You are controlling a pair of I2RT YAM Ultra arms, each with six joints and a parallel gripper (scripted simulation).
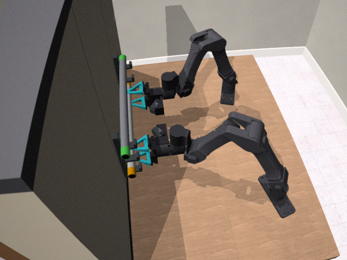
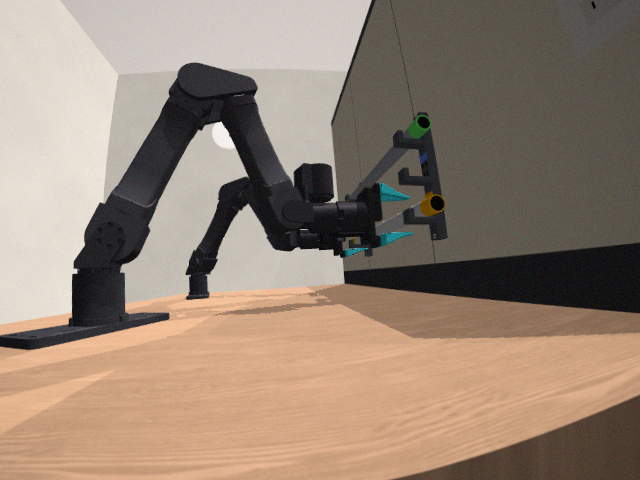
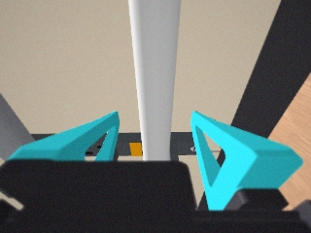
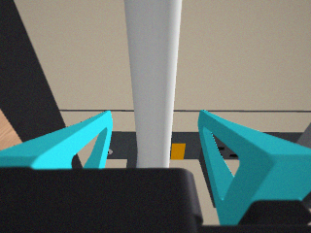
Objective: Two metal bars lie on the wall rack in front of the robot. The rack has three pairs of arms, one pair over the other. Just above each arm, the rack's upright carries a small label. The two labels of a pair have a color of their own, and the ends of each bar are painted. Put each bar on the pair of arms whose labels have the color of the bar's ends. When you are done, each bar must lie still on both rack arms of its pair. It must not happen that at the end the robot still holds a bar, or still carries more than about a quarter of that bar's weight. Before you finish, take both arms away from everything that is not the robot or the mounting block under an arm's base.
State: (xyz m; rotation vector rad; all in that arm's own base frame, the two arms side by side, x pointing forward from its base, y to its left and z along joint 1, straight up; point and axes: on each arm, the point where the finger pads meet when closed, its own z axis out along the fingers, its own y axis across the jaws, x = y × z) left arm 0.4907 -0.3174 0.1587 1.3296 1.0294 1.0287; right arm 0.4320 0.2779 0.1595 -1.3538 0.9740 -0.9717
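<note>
Right now the orange-ended bar is 150 mm to the left of my right hand and 20 mm ahead of it. From my right hand the other things lie so: black baseboard: 180 mm to the left, 130 mm below, 60 mm ahead; dark wall panel: 270 mm above, 170 mm to the left, 120 mm ahead; green-ended bar: 150 mm to the left, 150 mm above, 20 mm ahead.
The orange-ended bar is 10 mm behind my left hand and 150 mm to the right of it. Also, from my left hand: black baseboard: 30 mm ahead, 110 mm to the right, 130 mm below; dark wall panel: 90 mm ahead, 120 mm to the right, 270 mm above; green-ended bar: 10 mm behind, 140 mm to the right, 150 mm above.
</note>
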